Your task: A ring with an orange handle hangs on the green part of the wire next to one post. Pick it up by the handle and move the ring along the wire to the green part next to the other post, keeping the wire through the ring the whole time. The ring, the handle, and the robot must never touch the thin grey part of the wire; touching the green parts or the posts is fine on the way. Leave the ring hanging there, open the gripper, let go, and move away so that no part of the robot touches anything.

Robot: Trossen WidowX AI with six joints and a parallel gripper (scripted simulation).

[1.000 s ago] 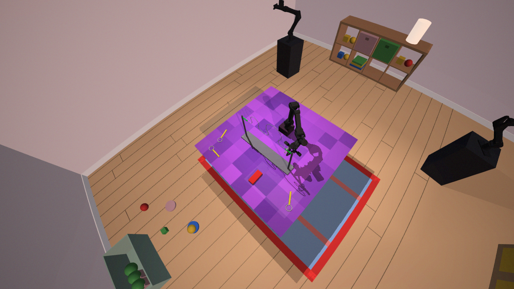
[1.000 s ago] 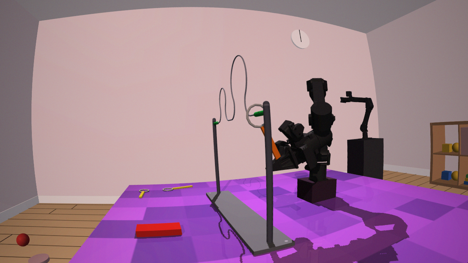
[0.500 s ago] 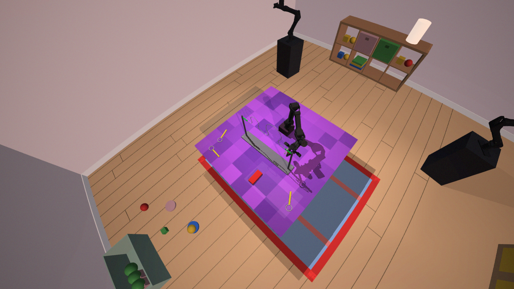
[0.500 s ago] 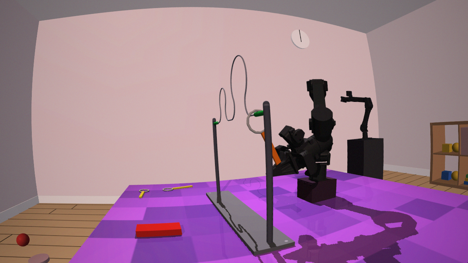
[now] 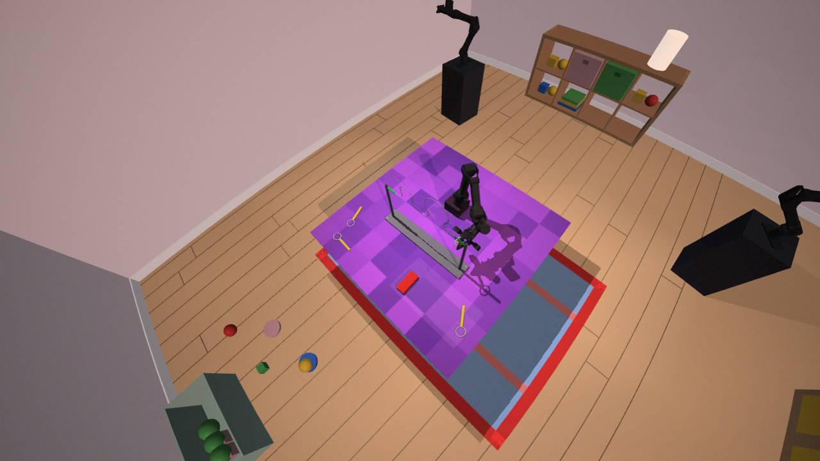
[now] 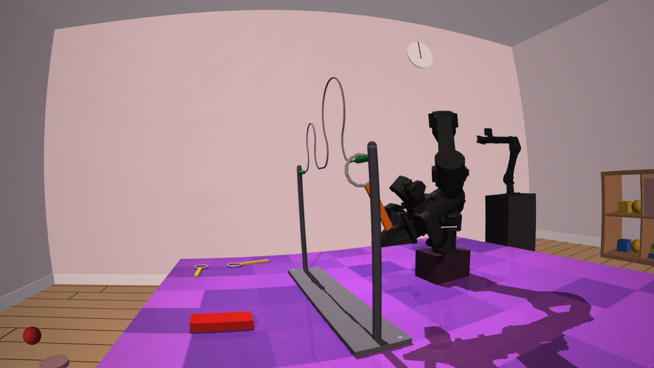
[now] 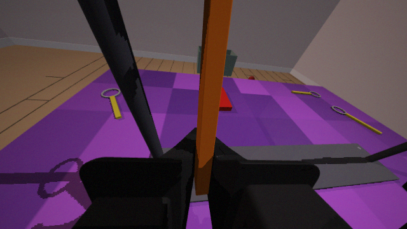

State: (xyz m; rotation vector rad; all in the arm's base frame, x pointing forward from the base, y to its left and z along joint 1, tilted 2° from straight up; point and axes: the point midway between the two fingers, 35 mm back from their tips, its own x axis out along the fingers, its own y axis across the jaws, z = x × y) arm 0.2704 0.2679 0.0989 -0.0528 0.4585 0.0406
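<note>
My gripper tip is now 10 cm below the ring with orange handle. Also, from my gripper tip: red block 31 cm ahead, 9 cm to the right, 17 cm below.
</note>
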